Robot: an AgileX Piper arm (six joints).
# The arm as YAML. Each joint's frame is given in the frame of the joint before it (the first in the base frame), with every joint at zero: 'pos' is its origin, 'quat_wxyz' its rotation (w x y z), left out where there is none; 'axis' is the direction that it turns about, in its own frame. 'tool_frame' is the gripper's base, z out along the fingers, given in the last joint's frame.
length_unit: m
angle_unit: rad
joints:
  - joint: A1
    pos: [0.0, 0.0, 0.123]
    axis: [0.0, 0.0, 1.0]
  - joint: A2
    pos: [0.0, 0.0, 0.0]
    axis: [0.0, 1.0, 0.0]
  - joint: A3
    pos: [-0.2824, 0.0, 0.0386]
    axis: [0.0, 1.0, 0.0]
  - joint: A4
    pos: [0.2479, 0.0, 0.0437]
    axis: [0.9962, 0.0, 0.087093]
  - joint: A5
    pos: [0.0, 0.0, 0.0]
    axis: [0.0, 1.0, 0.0]
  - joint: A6
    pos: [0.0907, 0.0, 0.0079]
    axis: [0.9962, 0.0, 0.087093]
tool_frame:
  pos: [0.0, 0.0, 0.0]
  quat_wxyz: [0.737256, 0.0, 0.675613, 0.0]
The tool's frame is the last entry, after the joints.
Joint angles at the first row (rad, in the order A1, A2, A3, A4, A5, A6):
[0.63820 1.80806 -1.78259 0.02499 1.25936 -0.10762]
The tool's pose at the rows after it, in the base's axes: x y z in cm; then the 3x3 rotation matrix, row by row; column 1 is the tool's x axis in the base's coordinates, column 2 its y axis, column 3 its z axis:
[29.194, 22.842, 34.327], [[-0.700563, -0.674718, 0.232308], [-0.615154, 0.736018, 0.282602], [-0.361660, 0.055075, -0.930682]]
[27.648, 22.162, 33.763], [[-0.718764, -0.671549, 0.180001], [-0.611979, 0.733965, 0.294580], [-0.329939, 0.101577, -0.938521]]
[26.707, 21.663, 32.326], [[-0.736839, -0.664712, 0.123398], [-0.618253, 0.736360, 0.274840], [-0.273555, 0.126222, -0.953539]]
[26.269, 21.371, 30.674], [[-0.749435, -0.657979, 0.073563], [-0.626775, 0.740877, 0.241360], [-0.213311, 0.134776, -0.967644]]
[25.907, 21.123, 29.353], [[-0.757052, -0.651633, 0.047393], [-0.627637, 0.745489, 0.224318], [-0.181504, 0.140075, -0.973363]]
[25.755, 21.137, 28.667], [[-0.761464, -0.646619, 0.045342], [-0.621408, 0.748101, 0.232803], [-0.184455, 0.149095, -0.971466]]
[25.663, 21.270, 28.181], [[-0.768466, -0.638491, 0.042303], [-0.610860, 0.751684, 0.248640], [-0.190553, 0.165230, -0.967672]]
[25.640, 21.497, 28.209], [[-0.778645, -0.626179, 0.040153], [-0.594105, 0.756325, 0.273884], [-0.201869, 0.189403, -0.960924]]
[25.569, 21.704, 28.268], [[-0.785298, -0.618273, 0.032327], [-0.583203, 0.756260, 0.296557], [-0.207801, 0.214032, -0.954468]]
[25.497, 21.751, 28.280], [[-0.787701, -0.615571, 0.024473], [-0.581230, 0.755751, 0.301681], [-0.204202, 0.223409, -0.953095]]
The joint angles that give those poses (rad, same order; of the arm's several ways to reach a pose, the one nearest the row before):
[0.64255 1.75210 -1.71390 0.09165 1.25633 -0.10143]
[0.64284 1.69941 -1.62427 0.13488 1.25633 -0.10142]
[0.64282 1.67640 -1.54293 0.15405 1.25840 -0.10144]
[0.64285 1.67654 -1.48256 0.15722 1.26030 -0.10141]
[0.64285 1.67306 -1.42768 0.16041 1.24129 -0.10141]
[0.64377 1.67007 -1.39585 0.17080 1.20943 -0.10141]
[0.64471 1.67005 -1.37502 0.18839 1.18213 -0.09896]
[0.64470 1.67004 -1.37367 0.21333 1.16807 -0.09176]
[0.64471 1.67006 -1.37370 0.23946 1.16169 -0.09087]
[0.64473 1.67005 -1.37367 0.24895 1.16538 -0.09086]

